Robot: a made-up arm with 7 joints.
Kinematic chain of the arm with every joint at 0, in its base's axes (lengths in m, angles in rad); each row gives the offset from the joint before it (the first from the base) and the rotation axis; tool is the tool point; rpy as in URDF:
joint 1: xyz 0 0 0.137 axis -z
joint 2: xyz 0 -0.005 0.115 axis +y
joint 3: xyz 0 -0.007 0.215 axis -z
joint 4: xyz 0 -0.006 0.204 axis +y
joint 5: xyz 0 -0.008 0.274 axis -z
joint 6: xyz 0 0 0.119 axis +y
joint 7: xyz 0 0 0.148 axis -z
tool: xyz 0 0 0 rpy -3.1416 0 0
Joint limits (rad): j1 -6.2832..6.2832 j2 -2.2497..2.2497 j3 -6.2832..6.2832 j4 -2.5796..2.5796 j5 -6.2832..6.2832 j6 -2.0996..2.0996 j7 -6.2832..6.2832
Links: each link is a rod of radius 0.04 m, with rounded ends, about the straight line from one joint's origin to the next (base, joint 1, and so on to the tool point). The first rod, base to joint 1, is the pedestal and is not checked.
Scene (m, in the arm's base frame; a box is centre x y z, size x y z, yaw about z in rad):
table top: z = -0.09
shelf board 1: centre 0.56 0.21 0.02 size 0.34 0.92 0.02 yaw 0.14
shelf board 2: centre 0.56 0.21 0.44 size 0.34 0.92 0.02 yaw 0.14
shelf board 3: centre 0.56 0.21 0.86 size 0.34 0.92 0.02 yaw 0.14
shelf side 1: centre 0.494 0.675 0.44 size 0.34 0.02 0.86 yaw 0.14
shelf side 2: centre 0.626 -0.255 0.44 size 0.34 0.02 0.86 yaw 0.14
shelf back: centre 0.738 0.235 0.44 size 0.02 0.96 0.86 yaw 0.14
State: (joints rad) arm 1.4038 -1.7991 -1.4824 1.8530 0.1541 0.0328 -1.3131
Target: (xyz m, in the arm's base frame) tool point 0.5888 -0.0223 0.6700
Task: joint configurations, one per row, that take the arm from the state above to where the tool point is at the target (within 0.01 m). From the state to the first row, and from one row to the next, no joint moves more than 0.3 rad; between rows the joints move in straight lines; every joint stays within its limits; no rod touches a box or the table.
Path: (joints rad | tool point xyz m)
1: 1.1953 -1.5303 -1.5721 1.7967 0.1652 0.2102 -1.3144 | 0.3718 0.4345 0.2813
2: 0.9868 -1.2615 -1.6619 1.7404 0.1764 0.3877 -1.3157 | 0.2697 0.5009 0.3139
3: 0.7784 -0.9927 -1.7516 1.6841 0.1875 0.5651 -1.3170 | 0.1514 0.5400 0.3542
4: 0.5699 -0.7239 -1.8414 1.6277 0.1987 0.7425 -1.3183 | 0.0299 0.5446 0.4049
5: 0.3614 -0.4551 -1.9311 1.5714 0.2098 0.9200 -1.3197 | -0.0772 0.5137 0.4657
6: 0.1529 -0.1863 -2.0209 1.5151 0.2210 1.0974 -1.3210 | -0.1527 0.4556 0.5324
7: 0.4142 -0.3028 -1.9138 1.5056 0.2119 0.9544 -1.3200 | -0.0165 0.5078 0.5316
8: 0.6755 -0.4194 -1.8068 1.4961 0.2029 0.8114 -1.3190 | 0.1321 0.5141 0.5390
9: 0.9367 -0.5360 -1.6997 1.4866 0.1938 0.6683 -1.3180 | 0.2747 0.4750 0.5542
10: 1.1980 -0.6525 -1.5927 1.4772 0.1848 0.5253 -1.3170 | 0.3961 0.3987 0.5757
11: 1.4593 -0.7691 -1.4857 1.4677 0.1758 0.3823 -1.3161 | 0.4870 0.2983 0.6013
12: 1.7205 -0.8856 -1.3786 1.4582 0.1667 0.2393 -1.3151 | 0.5457 0.1880 0.6281
13: 1.9818 -1.0022 -1.2716 1.4487 0.1577 0.0963 -1.3141 | 0.5770 0.0791 0.6522
14: 2.2431 -1.1187 -1.1645 1.4392 0.1487 -0.0467 -1.3131 | 0.5888 -0.0223 0.6700

